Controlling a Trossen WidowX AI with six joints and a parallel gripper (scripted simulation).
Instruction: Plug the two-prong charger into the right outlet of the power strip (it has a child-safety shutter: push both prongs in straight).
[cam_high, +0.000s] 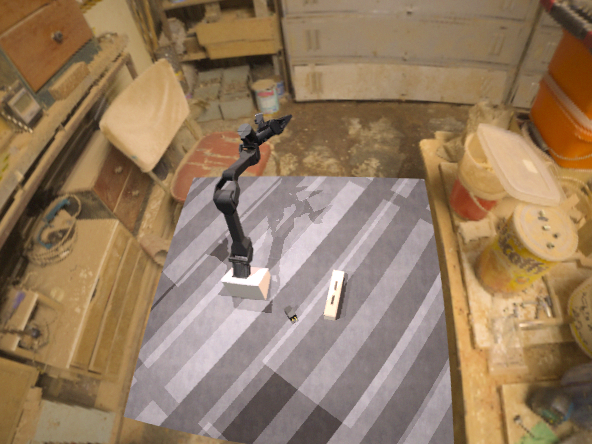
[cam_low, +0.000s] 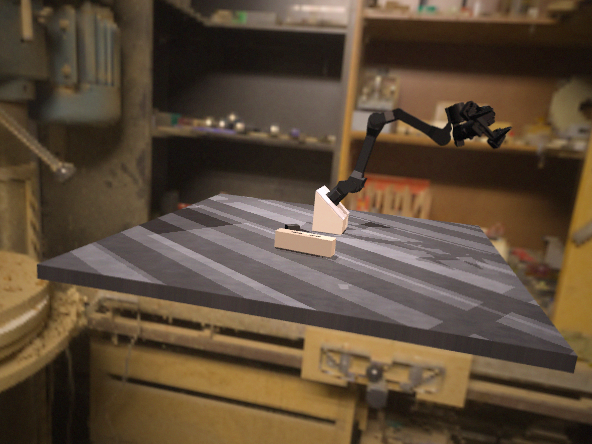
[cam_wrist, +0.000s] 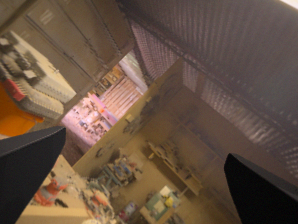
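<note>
Right now my gripper tip is 7 cm short of the dark grey rectangular block, 67 cm to the left of it and 46 cm above it.
</note>
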